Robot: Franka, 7 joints.
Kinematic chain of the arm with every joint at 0, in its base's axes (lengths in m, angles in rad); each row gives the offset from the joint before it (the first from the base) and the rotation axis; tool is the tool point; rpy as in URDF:
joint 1: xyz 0 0 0.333 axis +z
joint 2: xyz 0 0 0 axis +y
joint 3: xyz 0 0 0.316 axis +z
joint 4: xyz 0.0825 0 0 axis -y
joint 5: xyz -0.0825 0 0.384 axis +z
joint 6: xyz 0 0 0 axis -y
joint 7: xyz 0.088 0 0 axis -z
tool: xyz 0 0 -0.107 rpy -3.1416 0 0
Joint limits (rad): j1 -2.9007..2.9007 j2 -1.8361..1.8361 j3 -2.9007..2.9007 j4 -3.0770..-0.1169 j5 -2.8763..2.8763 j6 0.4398..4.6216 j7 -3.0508..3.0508
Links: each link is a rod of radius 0.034 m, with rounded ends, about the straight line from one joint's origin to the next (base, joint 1, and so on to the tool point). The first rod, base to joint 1, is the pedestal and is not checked.
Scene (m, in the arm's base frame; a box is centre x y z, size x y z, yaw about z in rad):
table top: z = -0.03
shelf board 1: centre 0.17 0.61 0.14 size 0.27 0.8 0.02 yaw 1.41
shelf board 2: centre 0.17 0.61 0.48 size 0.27 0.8 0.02 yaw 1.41
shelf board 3: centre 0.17 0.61 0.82 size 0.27 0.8 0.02 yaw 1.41
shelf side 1: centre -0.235 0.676 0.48 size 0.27 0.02 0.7 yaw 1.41
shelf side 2: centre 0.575 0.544 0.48 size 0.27 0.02 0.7 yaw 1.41
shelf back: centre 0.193 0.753 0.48 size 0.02 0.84 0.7 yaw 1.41
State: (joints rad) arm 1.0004 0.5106 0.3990 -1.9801 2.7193 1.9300 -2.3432
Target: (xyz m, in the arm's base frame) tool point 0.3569 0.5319 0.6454
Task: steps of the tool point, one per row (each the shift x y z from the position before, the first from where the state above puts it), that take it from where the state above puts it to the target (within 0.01 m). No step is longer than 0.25 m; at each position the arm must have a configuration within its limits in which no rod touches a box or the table.
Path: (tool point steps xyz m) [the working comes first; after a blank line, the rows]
Joints at the target: 0.7612 0.1149 0.1852 -1.7414 2.7549 1.8708 -2.3432
Straight joint move there: touches shelf board 2.

1: -0.0231 -0.0791 0.0141
2: -0.0136 -0.0907 0.0000
3: -0.0068 -0.0979 -0.0141
4: 0.1474 0.0158 0.1690
5: 0.1107 -0.1008 0.1922
6: 0.0204 0.0799 0.0143
7: 0.0128 0.0826 -0.0005
8: 0.0060 0.0793 -0.0138

